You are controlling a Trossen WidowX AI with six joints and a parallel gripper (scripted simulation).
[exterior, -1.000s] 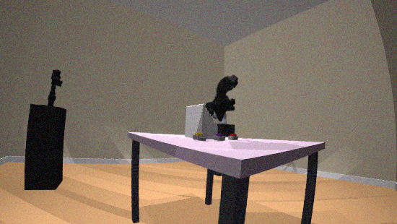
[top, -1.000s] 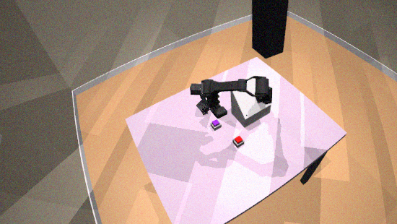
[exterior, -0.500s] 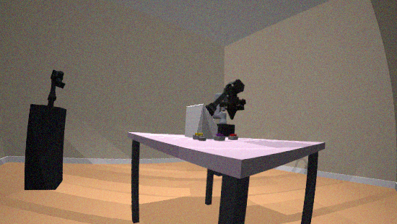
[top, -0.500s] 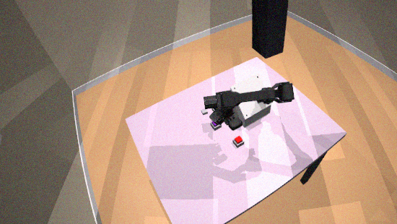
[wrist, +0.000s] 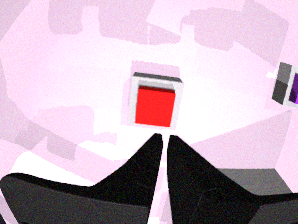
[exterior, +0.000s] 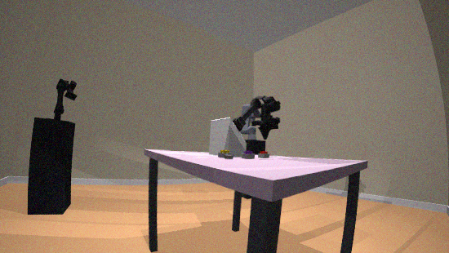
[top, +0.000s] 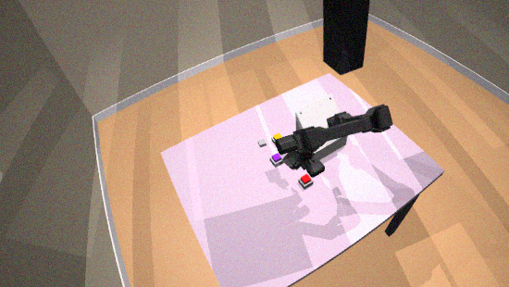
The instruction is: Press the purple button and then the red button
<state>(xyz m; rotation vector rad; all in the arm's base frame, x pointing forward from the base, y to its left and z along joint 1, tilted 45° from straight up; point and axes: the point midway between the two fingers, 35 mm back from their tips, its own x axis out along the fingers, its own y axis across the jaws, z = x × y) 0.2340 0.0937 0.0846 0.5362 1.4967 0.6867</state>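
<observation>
My gripper tip is now 1 cm past the red button and 8 cm above it. Also, from my gripper tip: block 6 cm ahead, 29 cm to the right, 10 cm below; yellow button 2 cm behind, 27 cm to the right, 8 cm below; purple button 5 cm ahead, 16 cm to the right, 8 cm below.
</observation>
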